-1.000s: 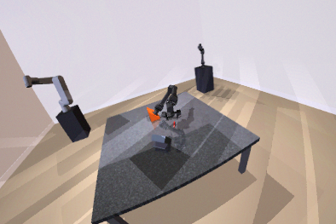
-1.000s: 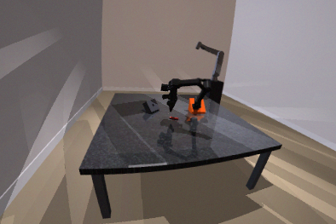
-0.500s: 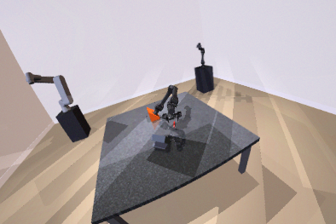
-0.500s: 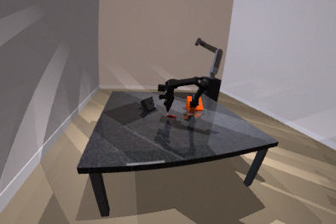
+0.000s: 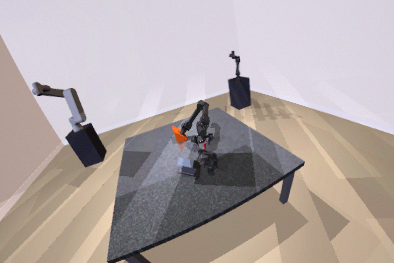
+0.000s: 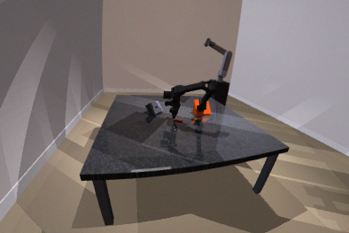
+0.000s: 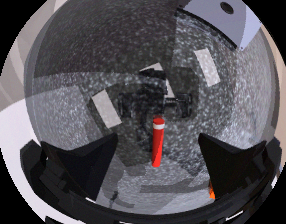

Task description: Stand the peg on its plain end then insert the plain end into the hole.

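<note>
Right now the red peg is 30 mm below my gripper tip, 10 mm to the left of it and 10 mm behind it. The rest, counted from my gripper tip: sloped panel (190 mm to the right, 140 mm ahead).
</note>
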